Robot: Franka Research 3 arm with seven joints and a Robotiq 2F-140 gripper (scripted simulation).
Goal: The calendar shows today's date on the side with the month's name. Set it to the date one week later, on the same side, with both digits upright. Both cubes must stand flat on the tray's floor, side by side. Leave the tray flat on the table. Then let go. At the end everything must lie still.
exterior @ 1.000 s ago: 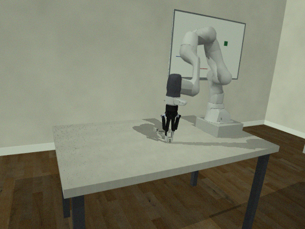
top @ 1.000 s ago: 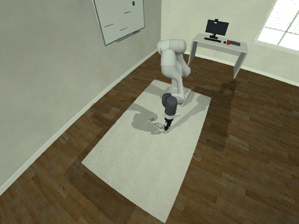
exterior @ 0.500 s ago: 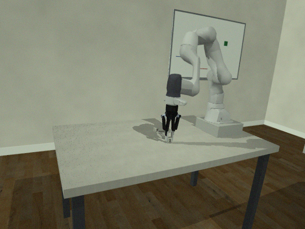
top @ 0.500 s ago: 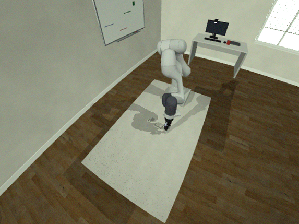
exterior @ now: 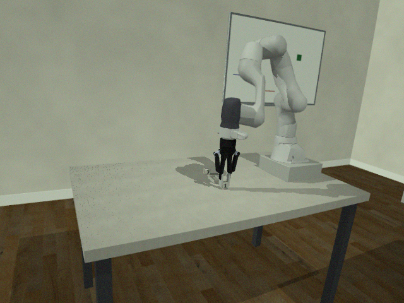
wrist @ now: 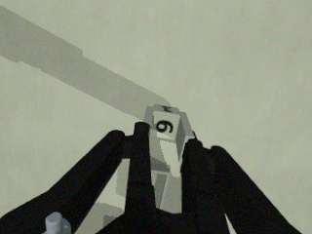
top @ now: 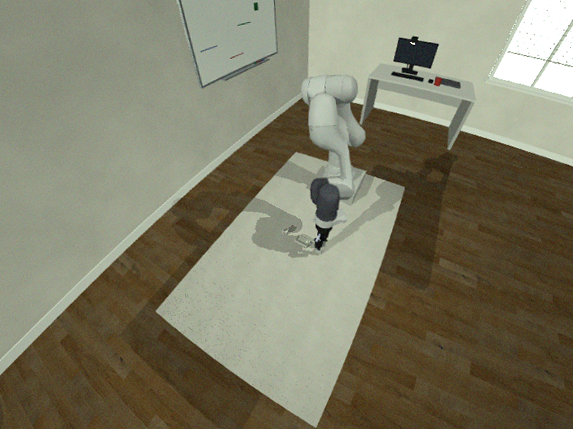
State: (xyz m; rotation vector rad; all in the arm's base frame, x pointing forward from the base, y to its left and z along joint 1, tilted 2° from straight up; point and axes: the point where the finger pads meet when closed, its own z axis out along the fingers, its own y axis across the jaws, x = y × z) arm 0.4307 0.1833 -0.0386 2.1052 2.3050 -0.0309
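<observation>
My hand is 3 cm above the date cube. From my hand the other things lie so: white tray (11 cm to the right, 4 cm below, 1 cm ahead).
</observation>
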